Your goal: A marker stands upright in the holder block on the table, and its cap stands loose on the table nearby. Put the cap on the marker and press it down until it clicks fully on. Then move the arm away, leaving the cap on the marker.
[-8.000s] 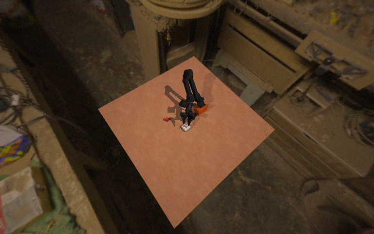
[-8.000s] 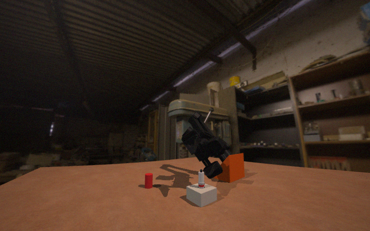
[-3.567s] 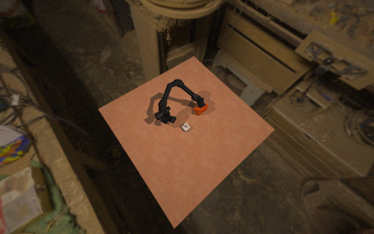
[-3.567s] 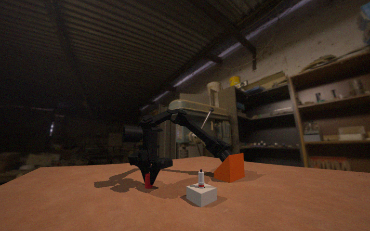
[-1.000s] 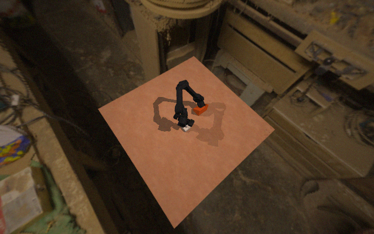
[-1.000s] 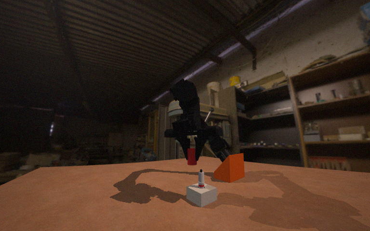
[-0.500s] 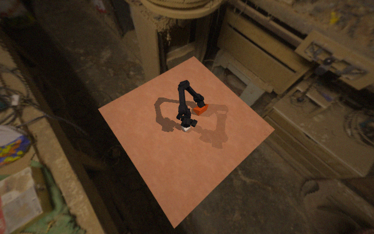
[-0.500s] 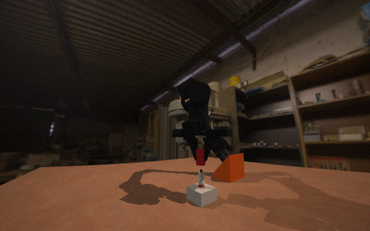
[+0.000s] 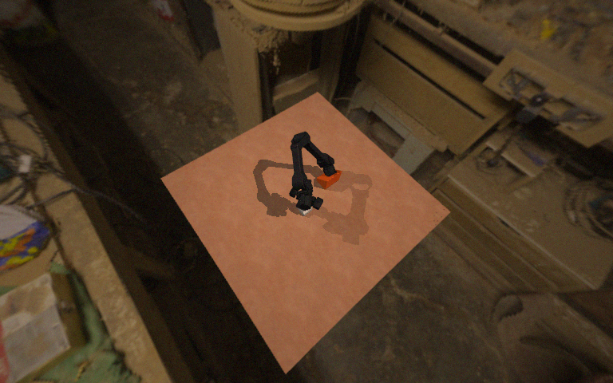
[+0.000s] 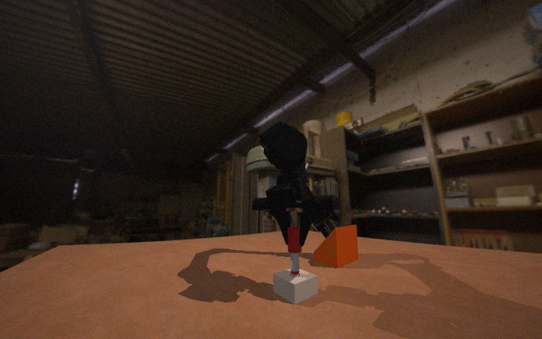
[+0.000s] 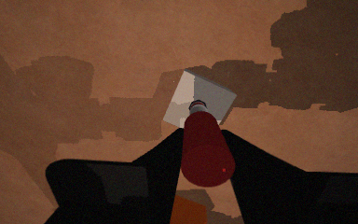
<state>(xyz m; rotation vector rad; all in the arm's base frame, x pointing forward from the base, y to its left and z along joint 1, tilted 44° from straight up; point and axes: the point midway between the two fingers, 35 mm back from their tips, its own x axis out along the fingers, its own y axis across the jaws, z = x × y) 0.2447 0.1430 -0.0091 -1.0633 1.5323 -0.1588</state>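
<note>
Now: the holder block 80 mm below my gripper tip. The rest, counted from my gripper tip: marker cap 10 mm above.
</note>
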